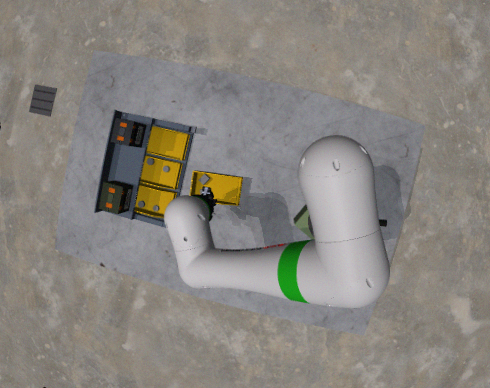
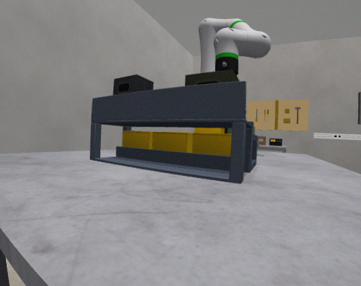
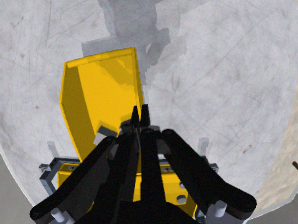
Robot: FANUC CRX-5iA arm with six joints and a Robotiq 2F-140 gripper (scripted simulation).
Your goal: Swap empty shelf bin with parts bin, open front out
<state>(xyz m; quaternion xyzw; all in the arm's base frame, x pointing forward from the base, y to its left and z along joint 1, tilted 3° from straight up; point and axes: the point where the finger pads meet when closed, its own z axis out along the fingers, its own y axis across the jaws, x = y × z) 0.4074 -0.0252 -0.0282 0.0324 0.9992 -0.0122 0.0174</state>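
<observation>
The grey part is 70 mm to the right of my hand, 60 mm below it and 40 mm ahead of it. From my hand the other things lie so: dark shelf 260 mm ahead, 90 mm to the right, 50 mm below; black box 300 mm ahead, 220 mm to the right, 50 mm above.
</observation>
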